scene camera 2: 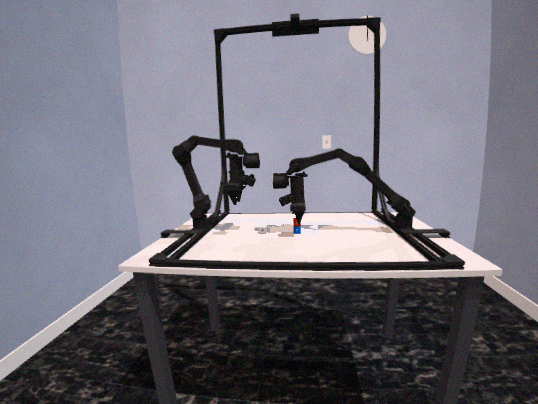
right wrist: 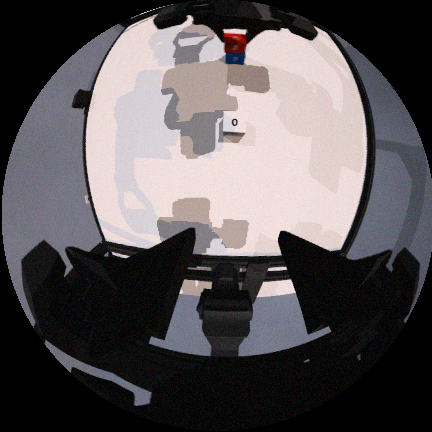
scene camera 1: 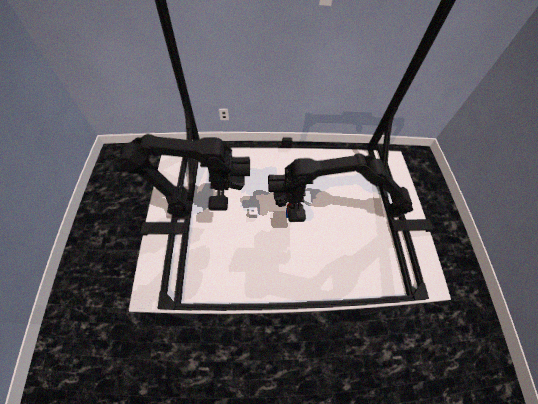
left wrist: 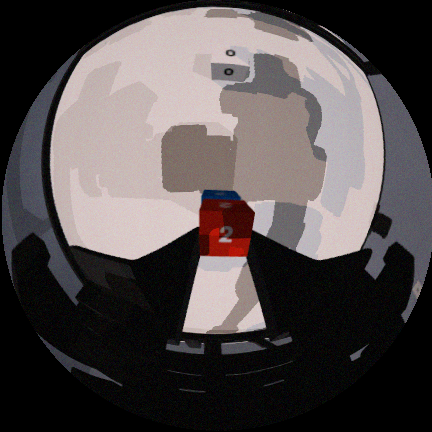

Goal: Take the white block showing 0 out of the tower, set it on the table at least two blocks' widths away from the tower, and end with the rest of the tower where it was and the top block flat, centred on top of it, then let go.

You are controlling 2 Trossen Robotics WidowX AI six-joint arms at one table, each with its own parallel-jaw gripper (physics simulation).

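Seen in the pictures: left gripper, fingertip midpoint: [scene camera 2: 298,222] [right wrist: 234,41] [scene camera 1: 293,208] [left wrist: 222,232]; right gripper, fingertip midpoint: [scene camera 2: 236,203] [right wrist: 237,234] [scene camera 1: 221,197]; left arm's base at its link origin: [scene camera 2: 403,227] [scene camera 1: 395,210] [left wrist: 212,340]; right arm's base at its link origin: [scene camera 2: 200,228] [right wrist: 224,272] [scene camera 1: 181,212].
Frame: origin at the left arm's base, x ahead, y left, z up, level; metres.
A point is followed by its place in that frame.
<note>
The white block showing 0 [scene camera 1: 252,212] {x 0.623, y 0.008, z 0.009 m} [scene camera 2: 262,230] {x 0.621, y 0.017, z -0.005 m} [left wrist: 229,53] {x 0.619, y 0.001, z 0.010 m} [right wrist: 234,122] {x 0.622, y 0.001, z 0.010 m} sits on the table, several block widths from the blue block [scene camera 2: 297,230] {x 0.466, y 0.019, z -0.005 m} [left wrist: 220,194] {x 0.484, y 0.003, z 0.003 m} [right wrist: 235,59] {x 0.484, y 0.004, z -0.005 m}. The red block showing 2 [scene camera 2: 295,220] {x 0.474, y 0.015, z 0.040 m} [left wrist: 225,245] {x 0.460, y 0.000, z 0.043 m} [right wrist: 235,43] {x 0.483, y 0.001, z 0.039 m} is directly over the blue one, level and apparently touching it; exact centring is hard to tell. My left gripper [scene camera 1: 296,215] {x 0.459, y 0.001, z 0.025 m} [scene camera 2: 299,222] {x 0.459, y 0.001, z 0.025 m} [left wrist: 222,232] {x 0.459, y 0.001, z 0.025 m} is shut on the red block, its fingers on two opposite sides. My right gripper [scene camera 1: 218,202] {x 0.734, y 0.000, z 0.116 m} [scene camera 2: 235,201] {x 0.734, y 0.000, z 0.116 m} [right wrist: 237,234] {x 0.734, y 0.000, z 0.116 m} is open and empty, well above the table at the left.
The white table [scene camera 1: 325,260] {x 0.342, y 0.204, z -0.019 m} [scene camera 2: 250,252] {x 0.635, y 0.240, z -0.019 m} is bordered by a black frame [scene camera 1: 295,304] {x 0.474, y 0.366, z 0.000 m} [scene camera 2: 300,265] {x 0.455, y 0.380, z -0.002 m}, with tall posts [scene camera 2: 377,120] {x 0.029, y -0.343, z 0.491 m} at the back. The white block lies between the two grippers in scene camera 1. Arm shadows cross the table.
</note>
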